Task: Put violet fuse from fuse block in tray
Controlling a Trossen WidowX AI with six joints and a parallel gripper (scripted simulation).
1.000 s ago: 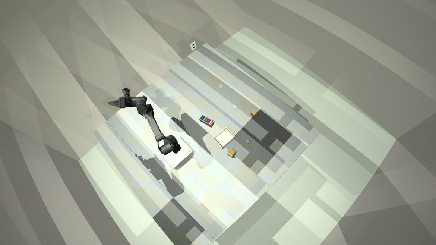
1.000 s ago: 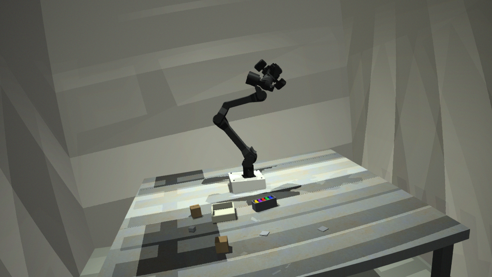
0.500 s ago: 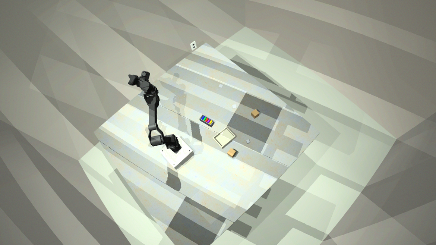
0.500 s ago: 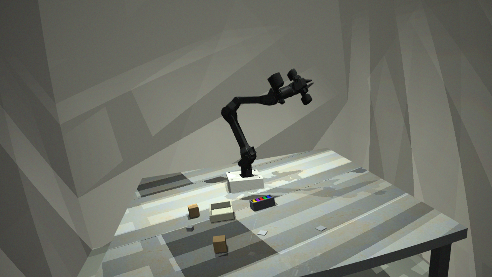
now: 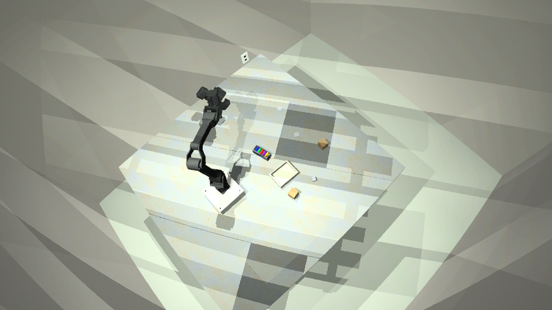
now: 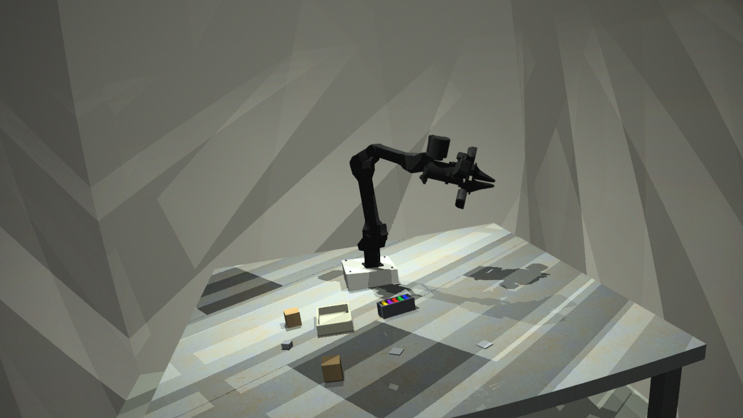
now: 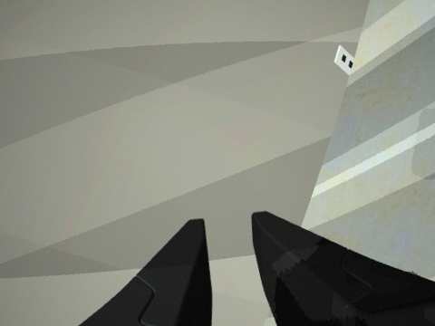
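Right now the violet fuse is 360 mm to the right of my gripper tip, 310 mm below it and 30 mm behind it. From my gripper tip the other things lie so: blue fuse 310 mm to the right, 310 mm below, 40 mm behind; then red fuse 340 mm to the right, 310 mm below, 30 mm behind; then green fuse 320 mm to the right, 310 mm below, 30 mm behind.
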